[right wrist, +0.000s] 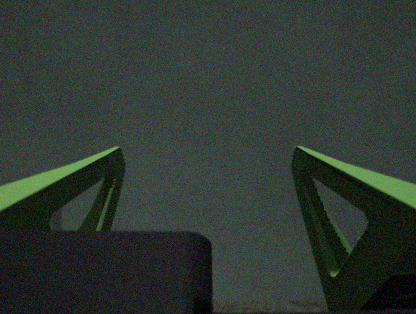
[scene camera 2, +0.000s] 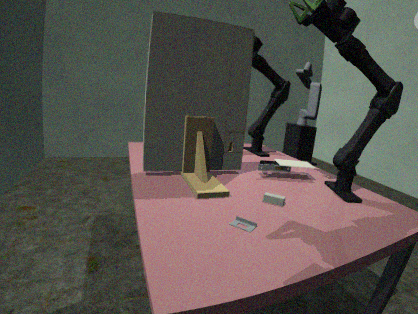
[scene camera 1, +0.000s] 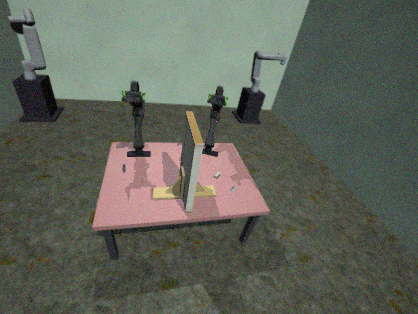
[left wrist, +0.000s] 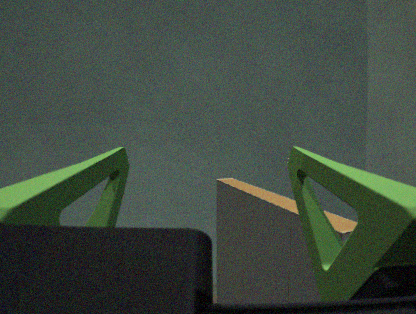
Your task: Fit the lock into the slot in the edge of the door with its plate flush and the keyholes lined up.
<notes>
The left gripper [left wrist: 208,156] is open, holding nothing. The right gripper [right wrist: 208,156] is open and holds nothing. Further things: a grey door [left wrist: 262,253] and a wooden stand [scene camera 2: 198,134].
The wooden stand shows as well in scene camera 1 [scene camera 1: 175,191].
</notes>
